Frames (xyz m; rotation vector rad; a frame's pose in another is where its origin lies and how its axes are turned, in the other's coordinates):
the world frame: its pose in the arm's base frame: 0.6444 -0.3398 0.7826 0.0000 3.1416 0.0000
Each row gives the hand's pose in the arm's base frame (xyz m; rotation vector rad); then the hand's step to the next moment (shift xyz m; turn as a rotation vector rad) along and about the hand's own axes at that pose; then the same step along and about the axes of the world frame.
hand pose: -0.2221 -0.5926 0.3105 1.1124 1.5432 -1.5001
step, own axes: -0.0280 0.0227 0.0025 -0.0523 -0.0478 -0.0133
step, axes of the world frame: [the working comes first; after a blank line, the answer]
step, axes of the arm's base frame: 0.0314 -0.0064 0.0167 -0.0229 0.0097 0.0677

-0.0314 -0.0064 -0.0167 0.0229 0.0097 -0.0677
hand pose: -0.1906 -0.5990 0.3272 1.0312 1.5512 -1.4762
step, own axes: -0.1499 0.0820 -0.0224 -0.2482 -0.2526 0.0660
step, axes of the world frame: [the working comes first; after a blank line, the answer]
step, axes of the arm's base frame: 0.1351 0.0147 0.1060 -0.1339 -0.0831 0.3239

-0.1351 0.0147 -0.1060 0.1339 -0.0831 -0.3239
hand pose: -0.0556 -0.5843 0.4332 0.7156 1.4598 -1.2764
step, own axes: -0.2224 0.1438 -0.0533 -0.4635 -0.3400 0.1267
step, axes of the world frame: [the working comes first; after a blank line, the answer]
step, axes of the arm's base frame: 0.1802 0.1285 0.1549 -0.1300 -0.1242 0.5605

-0.1802 0.1285 -0.1549 0.1300 -0.1242 -0.5605
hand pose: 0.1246 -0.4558 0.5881 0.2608 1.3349 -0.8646
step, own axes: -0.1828 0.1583 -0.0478 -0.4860 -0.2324 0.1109
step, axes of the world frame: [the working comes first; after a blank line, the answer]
step, axes of the arm's base frame: 0.0742 0.2089 0.1078 -0.0686 -0.0330 0.5447

-0.0742 0.2089 -0.1078 0.0686 -0.0330 -0.5447
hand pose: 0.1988 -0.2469 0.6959 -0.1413 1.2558 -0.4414
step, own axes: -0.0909 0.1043 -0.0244 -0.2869 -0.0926 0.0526
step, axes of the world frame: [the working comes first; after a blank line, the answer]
step, axes of the arm's base frame: -0.0191 0.1341 0.0373 -0.0417 0.0228 0.3023

0.0191 0.1341 -0.0373 0.0417 0.0228 -0.3023
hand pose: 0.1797 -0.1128 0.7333 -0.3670 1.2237 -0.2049
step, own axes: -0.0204 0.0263 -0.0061 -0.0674 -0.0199 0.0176
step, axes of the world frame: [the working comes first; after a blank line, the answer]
step, axes of the arm's base frame: -0.0136 0.0304 0.0061 -0.0049 0.0079 0.0718

0.0136 0.0304 -0.0061 0.0049 0.0079 -0.0718
